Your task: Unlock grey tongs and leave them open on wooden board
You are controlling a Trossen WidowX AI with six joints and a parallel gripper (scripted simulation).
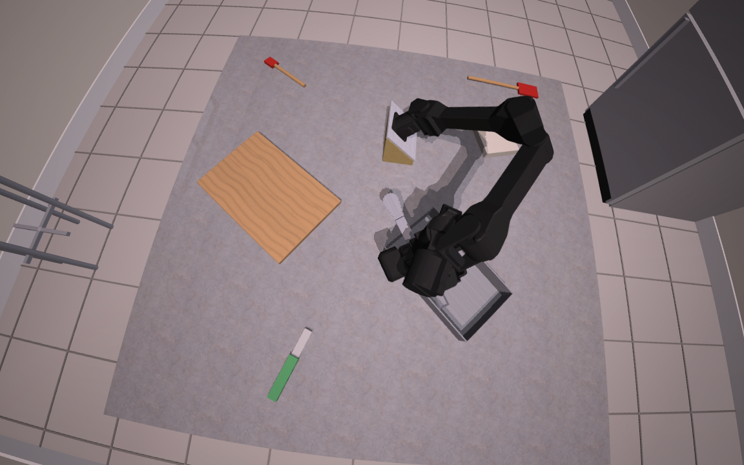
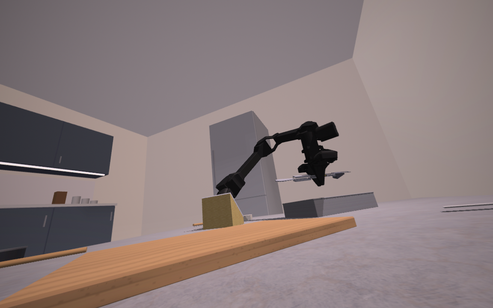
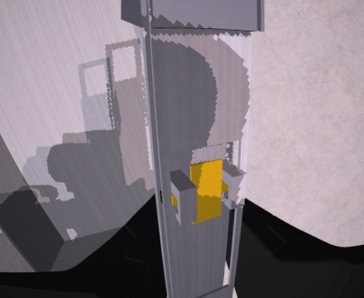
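The yellow lock piece lies 40 mm above my gripper tip, 20 mm ahead of it and 10 mm to the left of it. From my gripper tip the other things lie so: cream block: 500 mm behind, 220 mm to the left, 80 mm below; roasting tin: 100 mm to the left, 70 mm below; wooden board: 430 mm to the right, 140 mm behind, 90 mm below.
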